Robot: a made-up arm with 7 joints.
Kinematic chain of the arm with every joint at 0, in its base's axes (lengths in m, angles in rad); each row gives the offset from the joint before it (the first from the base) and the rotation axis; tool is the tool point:
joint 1: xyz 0 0 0.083 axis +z
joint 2: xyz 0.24 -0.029 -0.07 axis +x
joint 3: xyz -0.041 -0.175 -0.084 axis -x
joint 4: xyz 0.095 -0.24 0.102 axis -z
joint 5: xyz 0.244 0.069 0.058 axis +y
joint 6: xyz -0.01 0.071 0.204 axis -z
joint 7: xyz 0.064 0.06 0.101 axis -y
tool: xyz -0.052 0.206 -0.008
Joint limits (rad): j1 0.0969..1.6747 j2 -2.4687..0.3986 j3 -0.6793..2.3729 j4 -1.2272..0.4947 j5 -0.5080..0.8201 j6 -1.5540..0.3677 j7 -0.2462..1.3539
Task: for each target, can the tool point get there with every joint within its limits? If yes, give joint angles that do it. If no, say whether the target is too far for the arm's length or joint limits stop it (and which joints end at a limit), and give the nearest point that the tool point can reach.
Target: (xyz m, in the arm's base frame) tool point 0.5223 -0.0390 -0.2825
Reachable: yes | joints 0.2274 -1.8448 1.0173 -0.2488 0.4986 -0.3047 0.3163
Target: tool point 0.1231 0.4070 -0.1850
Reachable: yes | joints 0.5431 -1.7206 0.2283 -0.6064 0.5913 -0.6131 0.1218
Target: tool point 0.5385 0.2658 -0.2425
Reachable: yes | joints 0.4234 -1.1366 1.2767 0.2546 -0.0697 -0.1766 0.9699
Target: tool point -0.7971 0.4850 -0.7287
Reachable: no: joint limits stop it (at a limit: joint 1, joint 2, joint 3, joint 5, joint 7) | nearest point -0.3828 0.4495 -0.4177 | short by 0.519 m
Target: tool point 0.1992 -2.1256 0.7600
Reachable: no: too far | nearest point 0.2146 -0.6323 0.2333 | short by 1.584 m
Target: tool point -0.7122 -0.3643 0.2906
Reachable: no: joint limits stop it (at a limit: joint 1, joint 2, joint 3, joint 4, joint 7) | nearest point -0.4871 -0.0850 0.2115 | short by 0.367 m
